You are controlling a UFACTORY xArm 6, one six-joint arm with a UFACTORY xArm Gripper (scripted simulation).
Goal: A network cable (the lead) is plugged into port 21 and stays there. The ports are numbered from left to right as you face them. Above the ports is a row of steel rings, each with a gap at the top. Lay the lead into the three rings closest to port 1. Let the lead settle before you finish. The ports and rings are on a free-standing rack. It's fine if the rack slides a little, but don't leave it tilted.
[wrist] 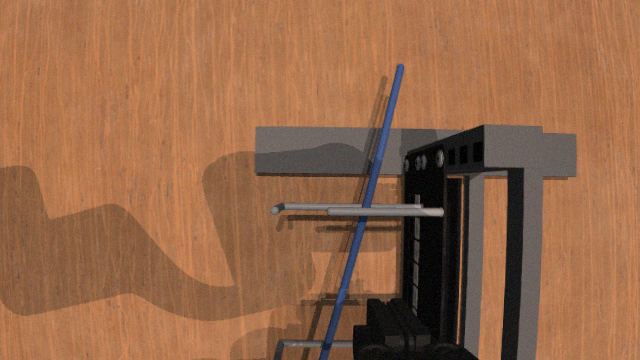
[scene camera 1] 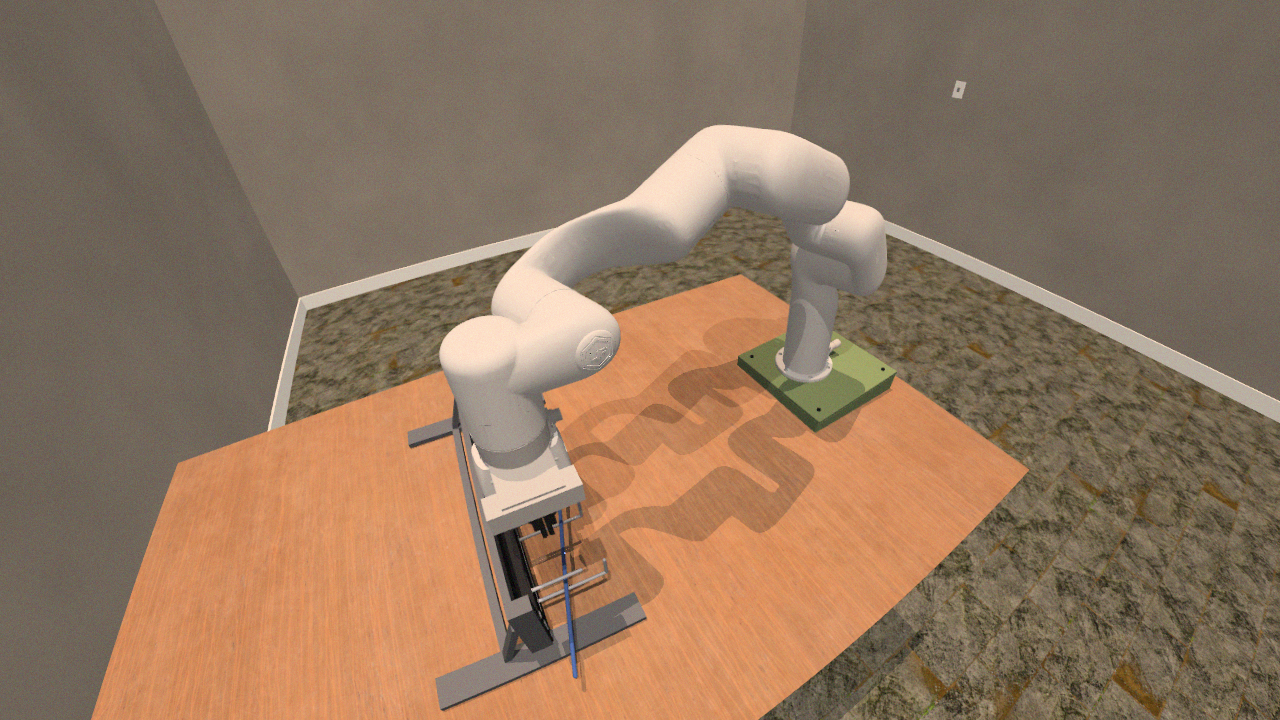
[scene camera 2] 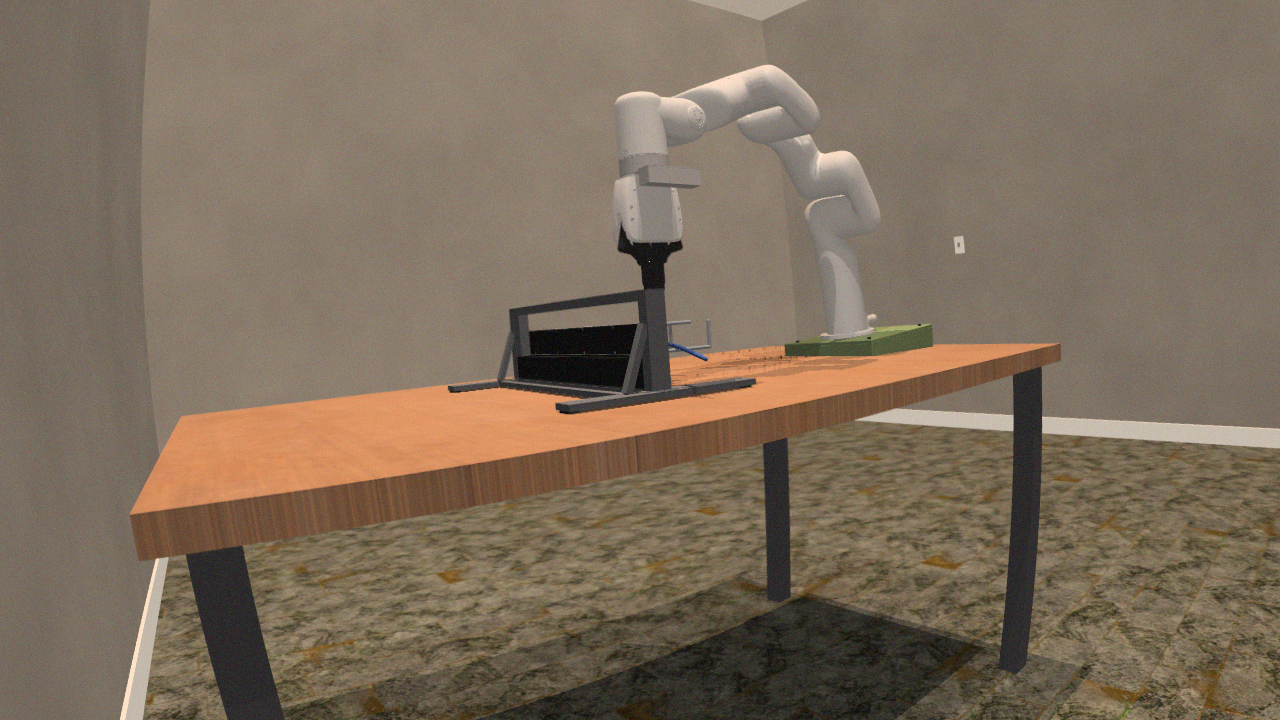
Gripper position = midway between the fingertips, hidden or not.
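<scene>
My gripper point(scene camera 2: 654, 291) is visible in scene camera 2, in the wrist view point(wrist: 383, 329) and in scene camera 1 point(scene camera 1: 546, 527). A rack point(scene camera 2: 644, 363) is likewise visible in scene camera 2, with the same rack in scene camera 1 point(scene camera 1: 541, 647) and in the wrist view point(wrist: 521, 153).
</scene>
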